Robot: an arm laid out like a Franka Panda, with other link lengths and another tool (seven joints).
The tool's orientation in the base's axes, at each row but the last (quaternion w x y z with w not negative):
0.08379 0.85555 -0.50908 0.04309
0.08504 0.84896 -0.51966 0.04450
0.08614 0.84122 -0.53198 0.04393
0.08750 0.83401 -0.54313 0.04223
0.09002 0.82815 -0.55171 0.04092
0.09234 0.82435 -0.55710 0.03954
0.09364 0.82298 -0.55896 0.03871
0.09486 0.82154 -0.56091 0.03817
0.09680 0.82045 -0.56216 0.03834
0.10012 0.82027 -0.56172 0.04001
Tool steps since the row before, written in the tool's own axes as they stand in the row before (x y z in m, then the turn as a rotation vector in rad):
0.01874 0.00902 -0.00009 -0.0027 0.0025 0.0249
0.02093 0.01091 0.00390 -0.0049 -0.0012 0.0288
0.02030 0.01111 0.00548 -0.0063 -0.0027 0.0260
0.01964 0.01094 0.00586 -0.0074 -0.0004 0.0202
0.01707 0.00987 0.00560 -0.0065 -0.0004 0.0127
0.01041 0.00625 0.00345 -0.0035 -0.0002 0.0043
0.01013 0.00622 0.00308 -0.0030 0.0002 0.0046
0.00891 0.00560 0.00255 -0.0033 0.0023 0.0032
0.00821 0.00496 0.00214 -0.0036 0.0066 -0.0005
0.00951 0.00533 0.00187 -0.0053 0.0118 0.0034
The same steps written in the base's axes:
0.00104 -0.02039 0.00397 -0.0038 -0.0035 -0.0246
-0.00022 -0.02391 0.00067 -0.0015 -0.0007 -0.0292
-0.00139 -0.02372 -0.00093 -0.0007 0.0017 -0.0268
-0.00215 -0.02309 -0.00140 -0.0031 0.0029 -0.0211
-0.00265 -0.02026 -0.00161 -0.0026 0.0036 -0.0136
-0.00200 -0.01243 -0.00095 -0.0013 0.0024 -0.0048
-0.00212 -0.01208 -0.00062 -0.0015 0.0018 -0.0050
-0.00204 -0.01063 -0.00036 -0.0035 0.0016 -0.0034
-0.00171 -0.00968 -0.00011 -0.0074 0.0011 0.0006
-0.00156 -0.01094 0.00050 -0.0131 0.0000 -0.0029

